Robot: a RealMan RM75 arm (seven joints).
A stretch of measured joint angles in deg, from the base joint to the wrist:
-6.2 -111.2 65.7 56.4 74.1 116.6 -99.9
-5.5 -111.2 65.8 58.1 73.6 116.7 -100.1
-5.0 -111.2 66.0 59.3 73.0 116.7 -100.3
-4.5 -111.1 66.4 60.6 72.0 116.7 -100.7
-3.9 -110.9 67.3 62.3 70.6 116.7 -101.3
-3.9 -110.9 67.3 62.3 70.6 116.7 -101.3
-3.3 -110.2 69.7 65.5 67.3 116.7 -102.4
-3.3 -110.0 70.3 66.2 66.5 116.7 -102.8
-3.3 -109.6 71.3 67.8 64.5 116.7 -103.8
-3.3 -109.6 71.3 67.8 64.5 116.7 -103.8
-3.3 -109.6 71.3 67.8 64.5 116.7 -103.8
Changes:
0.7 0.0 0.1 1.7 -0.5 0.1 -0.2
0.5 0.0 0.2 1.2 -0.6 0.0 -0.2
0.5 0.1 0.4 1.3 -1.0 0.0 -0.4
0.6 0.2 0.9 1.7 -1.4 0.0 -0.6
0.0 0.0 0.0 0.0 0.0 0.0 0.0
0.6 0.7 2.4 3.2 -3.3 0.0 -1.1
0.0 0.2 0.6 0.7 -0.8 0.0 -0.4
0.0 0.4 1.0 1.6 -2.0 0.0 -1.0
0.0 0.0 0.0 0.0 0.0 0.0 0.0
0.0 0.0 0.0 0.0 0.0 0.0 0.0

